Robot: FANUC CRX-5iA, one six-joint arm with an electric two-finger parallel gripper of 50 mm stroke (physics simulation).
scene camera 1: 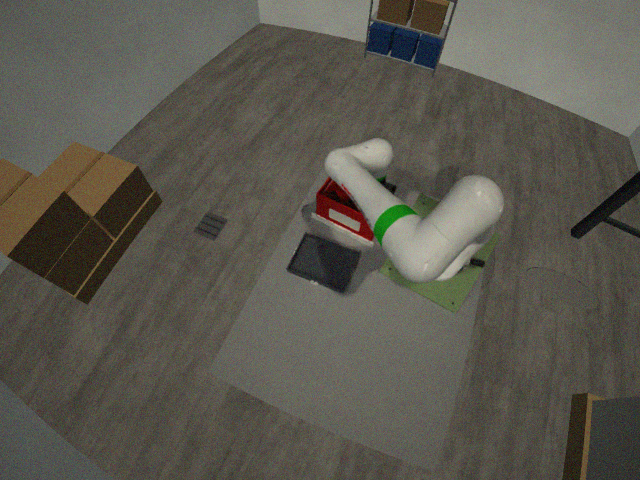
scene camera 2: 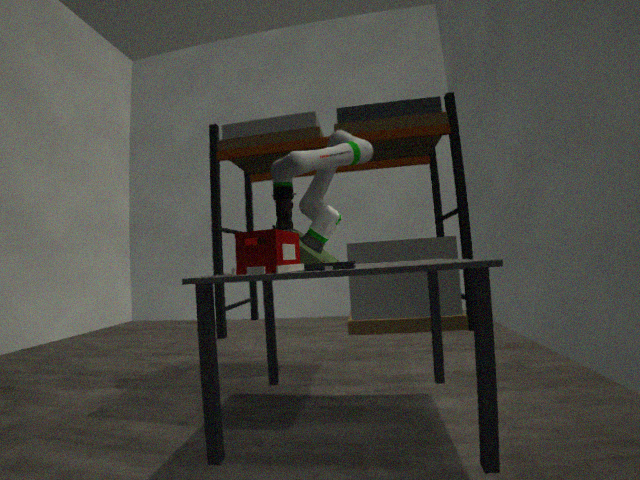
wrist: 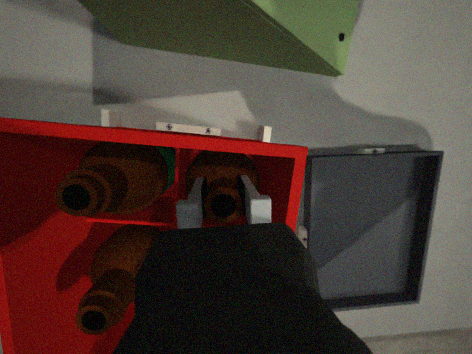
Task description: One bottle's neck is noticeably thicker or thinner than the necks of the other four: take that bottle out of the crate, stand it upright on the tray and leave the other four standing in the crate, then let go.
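Places are measured from the arm's base along level axes (x ahead, y left, z up), in metres.
Where they show: gripper, fingertip midpoint: [wrist: 222, 188]; arm's base, origin of the base link: [scene camera 2: 310, 245].
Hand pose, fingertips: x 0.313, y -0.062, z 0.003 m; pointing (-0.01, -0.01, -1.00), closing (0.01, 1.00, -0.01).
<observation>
Each offset is from my fingertips to the top centre of the thing. "*": to the spot under its first point. Level surfaces: height alone.
The red crate {dy -0.058, dx +0.088, dz +0.046 m} [scene camera 1: 324, 205] [scene camera 2: 253, 258] [wrist: 200, 139] stands beside the dark tray {dy +0.218, dx +0.118, dz -0.103 m} [scene camera 1: 323, 263] [scene camera 2: 338, 265] [wrist: 365, 225]. My gripper [scene camera 2: 283, 226] [wrist: 222, 188] points down into the crate's corner compartment nearest the tray, shut on the neck of a brown bottle {dy +0.000, dx +0.003, dz +0.034 m} [wrist: 222, 165]. That bottle is inside the crate. A second brown bottle {dy -0.094, dx -0.009, dz +0.034 m} [wrist: 137, 182] stands in the neighbouring compartment, and a third brown bottle {dy -0.100, dx +0.084, dz +0.034 m} [wrist: 120, 255] is below it in the wrist view. The other bottles are hidden by the gripper body, and the arm covers much of the crate in scene camera 1. The tray is empty.
The green base plate [scene camera 1: 439, 294] [wrist: 330, 40] carries the arm beside the crate. White locating blocks {* dy -0.039, dx -0.054, dz -0.099 m} [wrist: 187, 128] sit along the crate's outer edge. All stand on the grey table {dz -0.132 m} [scene camera 1: 361, 351] [scene camera 2: 413, 266]. A tall rack [scene camera 2: 215, 206] stands behind.
</observation>
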